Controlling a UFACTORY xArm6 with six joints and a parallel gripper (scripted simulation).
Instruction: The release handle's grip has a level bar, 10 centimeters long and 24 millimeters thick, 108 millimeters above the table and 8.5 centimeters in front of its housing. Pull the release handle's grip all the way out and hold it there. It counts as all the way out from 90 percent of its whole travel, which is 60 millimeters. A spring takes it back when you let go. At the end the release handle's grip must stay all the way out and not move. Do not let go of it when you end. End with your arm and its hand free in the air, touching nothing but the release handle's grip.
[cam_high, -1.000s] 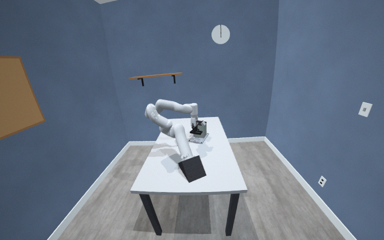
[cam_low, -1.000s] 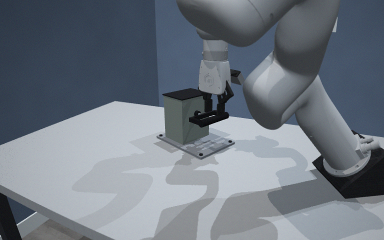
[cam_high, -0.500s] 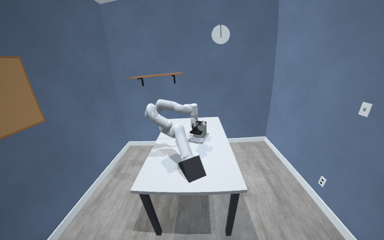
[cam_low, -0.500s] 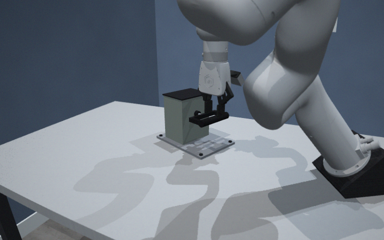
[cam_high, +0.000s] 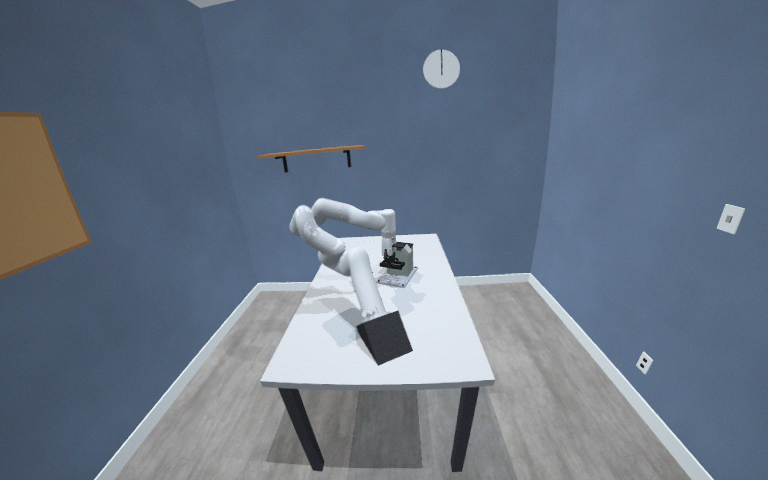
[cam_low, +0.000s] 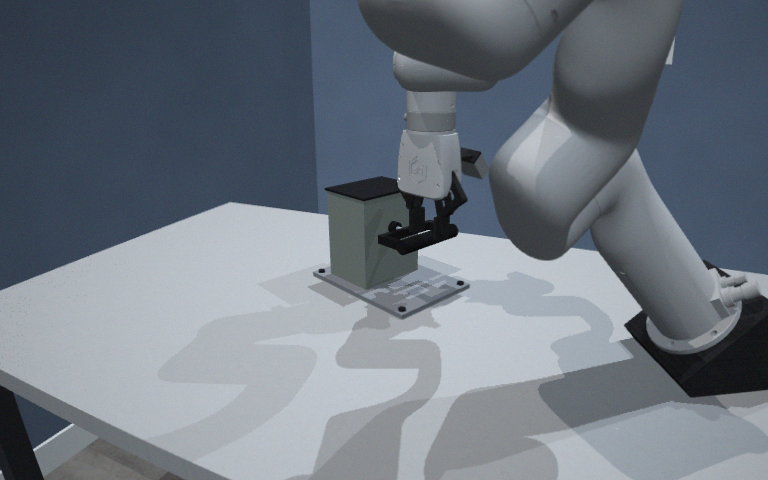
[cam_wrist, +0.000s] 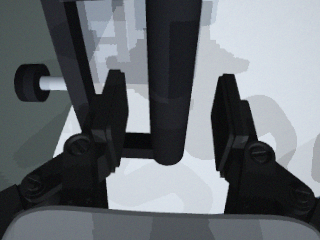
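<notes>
Right now the grey baseplate is 13 cm below my hand, 9 cm ahead of it and 1 cm to the right of it.
</notes>
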